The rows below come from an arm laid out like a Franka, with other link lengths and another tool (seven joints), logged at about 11 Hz.
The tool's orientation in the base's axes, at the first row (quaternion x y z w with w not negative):
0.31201 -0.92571 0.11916 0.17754
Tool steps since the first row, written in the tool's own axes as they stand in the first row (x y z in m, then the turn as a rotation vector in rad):
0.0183 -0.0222 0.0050 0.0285 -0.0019 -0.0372
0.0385 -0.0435 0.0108 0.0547 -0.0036 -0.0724
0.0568 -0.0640 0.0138 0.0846 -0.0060 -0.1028
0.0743 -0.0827 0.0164 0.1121 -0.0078 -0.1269
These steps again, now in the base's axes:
-0.0011 -0.0287 0.0053 -0.0105 -0.0044 0.0455
-0.0044 -0.0580 0.0105 -0.0200 -0.0081 0.0882
-0.0060 -0.0847 0.0174 -0.0329 -0.0159 0.1282
-0.0080 -0.1095 0.0241 -0.0461 -0.0240 0.1613

